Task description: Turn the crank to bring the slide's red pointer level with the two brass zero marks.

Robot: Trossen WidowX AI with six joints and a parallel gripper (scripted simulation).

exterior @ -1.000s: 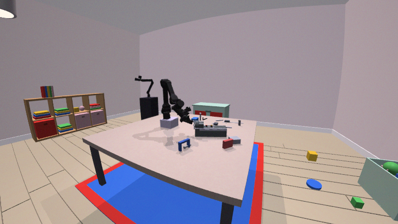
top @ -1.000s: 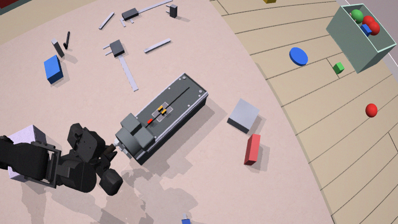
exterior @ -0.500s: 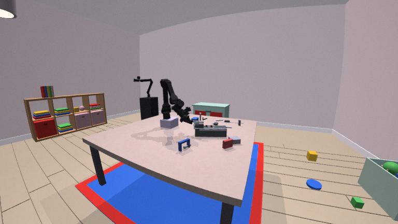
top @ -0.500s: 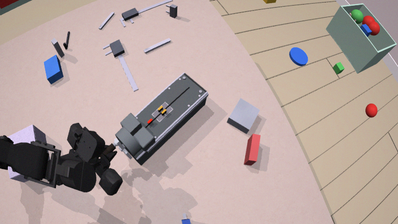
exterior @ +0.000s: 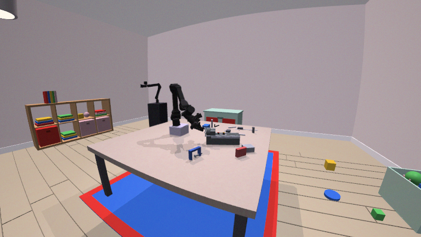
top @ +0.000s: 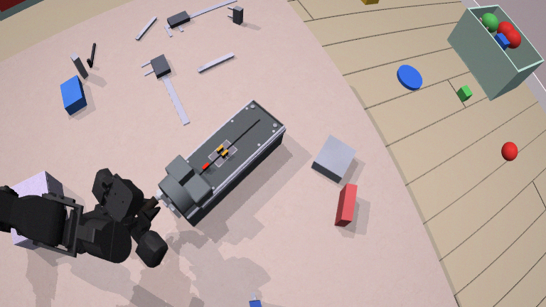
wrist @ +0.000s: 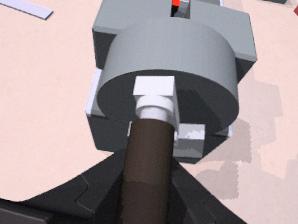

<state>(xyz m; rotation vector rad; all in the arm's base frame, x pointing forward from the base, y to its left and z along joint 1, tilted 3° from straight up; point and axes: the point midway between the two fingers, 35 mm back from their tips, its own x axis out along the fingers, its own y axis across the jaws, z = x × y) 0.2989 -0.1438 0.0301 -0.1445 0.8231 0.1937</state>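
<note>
Now: the dark brown crank handle 2 cm behind my gripper tip and 2 cm above it. Round my gripper tip: red pointer (12 cm ahead, 2 cm to the left, 1 cm below); red block (32 cm ahead, 17 cm to the right, 7 cm below); grey block (36 cm ahead, 8 cm to the right, 8 cm below).
</note>
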